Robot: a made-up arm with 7 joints.
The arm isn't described. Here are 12 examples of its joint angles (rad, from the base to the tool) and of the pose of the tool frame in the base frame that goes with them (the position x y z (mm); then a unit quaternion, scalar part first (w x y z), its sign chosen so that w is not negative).
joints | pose
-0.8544 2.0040 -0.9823 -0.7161 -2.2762 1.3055 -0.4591 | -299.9 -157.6 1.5 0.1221 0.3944 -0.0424 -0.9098
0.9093 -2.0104 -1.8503 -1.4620 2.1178 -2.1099 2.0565 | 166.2 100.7 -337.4 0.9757 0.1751 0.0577 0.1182
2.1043 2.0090 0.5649 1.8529 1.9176 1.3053 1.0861 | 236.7 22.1 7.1 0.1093 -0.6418 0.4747 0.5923
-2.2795 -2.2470 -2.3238 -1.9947 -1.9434 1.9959 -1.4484 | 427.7 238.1 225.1 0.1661 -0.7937 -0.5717 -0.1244
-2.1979 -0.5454 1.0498 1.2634 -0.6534 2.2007 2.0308 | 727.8 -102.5 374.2 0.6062 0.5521 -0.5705 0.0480
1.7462 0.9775 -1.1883 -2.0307 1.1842 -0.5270 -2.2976 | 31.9 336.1 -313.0 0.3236 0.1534 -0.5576 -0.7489
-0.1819 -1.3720 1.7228 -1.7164 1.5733 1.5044 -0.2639 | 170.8 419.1 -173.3 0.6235 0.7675 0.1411 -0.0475
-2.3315 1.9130 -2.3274 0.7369 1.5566 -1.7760 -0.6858 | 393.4 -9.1 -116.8 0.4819 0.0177 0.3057 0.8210
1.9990 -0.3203 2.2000 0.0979 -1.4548 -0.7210 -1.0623 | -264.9 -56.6 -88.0 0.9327 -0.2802 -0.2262 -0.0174
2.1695 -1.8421 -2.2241 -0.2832 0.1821 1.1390 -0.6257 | 111.0 -388.3 -85.2 0.1072 0.3462 -0.6296 -0.6872
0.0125 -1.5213 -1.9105 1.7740 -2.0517 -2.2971 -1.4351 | 482.0 104.7 189.6 0.2672 -0.1778 0.0306 -0.9466
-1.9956 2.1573 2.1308 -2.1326 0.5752 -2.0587 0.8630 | -450.7 600.3 450.4 0.5080 0.4104 0.5046 -0.5648
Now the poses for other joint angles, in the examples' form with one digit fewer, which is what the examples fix.
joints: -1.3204 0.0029 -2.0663 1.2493 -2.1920 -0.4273 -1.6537
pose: -78 228 -335 0.871 -0.011 0.172 -0.461
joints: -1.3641 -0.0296 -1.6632 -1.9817 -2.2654 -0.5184 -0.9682
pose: 81 -249 -345 0.415 -0.053 -0.725 0.548
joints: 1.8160 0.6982 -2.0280 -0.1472 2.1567 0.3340 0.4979
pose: -214 -203 274 0.891 -0.385 -0.231 -0.075
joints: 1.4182 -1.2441 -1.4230 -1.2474 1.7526 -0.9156 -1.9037
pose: -185 119 362 0.858 -0.426 -0.031 -0.285
